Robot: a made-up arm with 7 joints.
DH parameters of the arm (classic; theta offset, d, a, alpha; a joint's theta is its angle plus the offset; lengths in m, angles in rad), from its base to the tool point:
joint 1: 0 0.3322 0 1.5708
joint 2: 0 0.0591 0 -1.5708
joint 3: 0 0.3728 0.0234 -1.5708
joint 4: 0 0.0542 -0.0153 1.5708
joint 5: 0 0.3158 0 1.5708
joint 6: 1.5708 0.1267 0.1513 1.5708
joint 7: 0 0.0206 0 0
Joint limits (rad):
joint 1: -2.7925..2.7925
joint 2: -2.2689..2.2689
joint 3: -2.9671..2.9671
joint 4: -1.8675..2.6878
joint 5: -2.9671..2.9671
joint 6: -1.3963..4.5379
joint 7: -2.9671..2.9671
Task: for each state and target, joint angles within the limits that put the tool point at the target. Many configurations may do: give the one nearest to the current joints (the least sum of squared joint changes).
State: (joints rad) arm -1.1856 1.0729 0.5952 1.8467 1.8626 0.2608 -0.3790
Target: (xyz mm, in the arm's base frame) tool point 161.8 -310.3 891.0
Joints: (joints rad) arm -1.3694 0.2853 0.1669 1.1950 1.8340 0.2272 -0.3790
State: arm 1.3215 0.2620 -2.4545 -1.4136 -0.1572 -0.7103 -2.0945
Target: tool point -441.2 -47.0 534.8
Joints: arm 1.0511 0.8489 -1.7632 -1.7499 -0.3581 -0.5753 -2.0945
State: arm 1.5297 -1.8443 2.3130 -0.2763 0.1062 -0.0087 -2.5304
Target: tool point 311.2 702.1 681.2
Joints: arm 1.1879 -1.0898 2.2648 -0.1652 0.3818 0.0067 -2.5304
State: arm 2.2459 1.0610 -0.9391 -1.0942 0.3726 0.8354 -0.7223
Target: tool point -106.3 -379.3 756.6
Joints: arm 2.1184 0.1611 -1.3191 -1.1376 0.3197 1.0537 -0.7223
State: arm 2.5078 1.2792 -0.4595 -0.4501 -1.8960 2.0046 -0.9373
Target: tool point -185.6 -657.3 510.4
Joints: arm 1.6310 1.2738 -0.4823 -0.3085 -1.9686 1.5860 -0.9373
